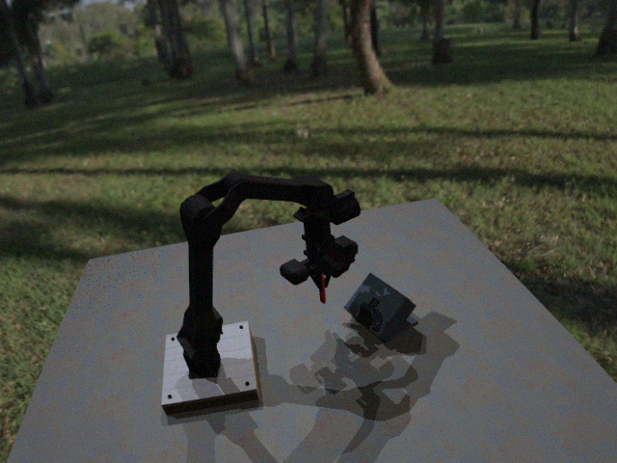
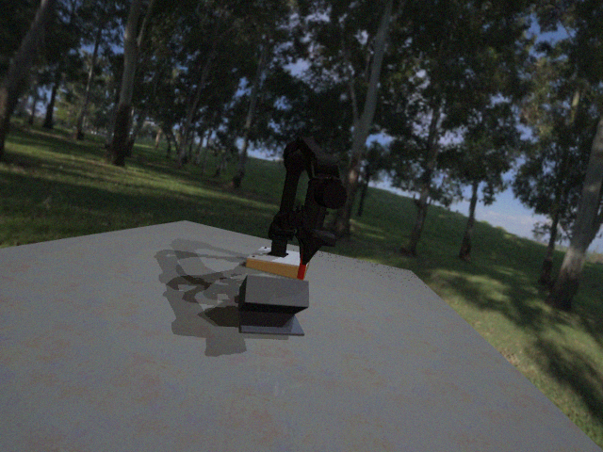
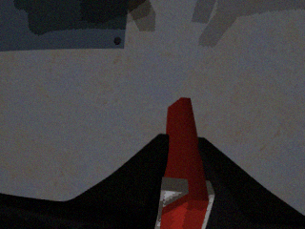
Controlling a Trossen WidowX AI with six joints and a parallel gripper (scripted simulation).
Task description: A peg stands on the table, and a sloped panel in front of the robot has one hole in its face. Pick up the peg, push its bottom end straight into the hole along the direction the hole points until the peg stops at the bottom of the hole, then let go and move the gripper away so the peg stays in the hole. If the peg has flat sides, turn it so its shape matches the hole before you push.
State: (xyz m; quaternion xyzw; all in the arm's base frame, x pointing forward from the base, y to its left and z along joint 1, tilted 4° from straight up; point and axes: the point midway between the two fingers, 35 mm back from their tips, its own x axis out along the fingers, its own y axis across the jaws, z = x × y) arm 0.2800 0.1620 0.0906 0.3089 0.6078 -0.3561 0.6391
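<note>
My gripper tip is now 13 cm short of the sloped grey panel, 6 cm above it and 3 cm to the left of it. Also, from my gripper tip: red peg: 2 cm above; flat foot: 14 cm ahead, 10 cm below, 2 cm to the right.
</note>
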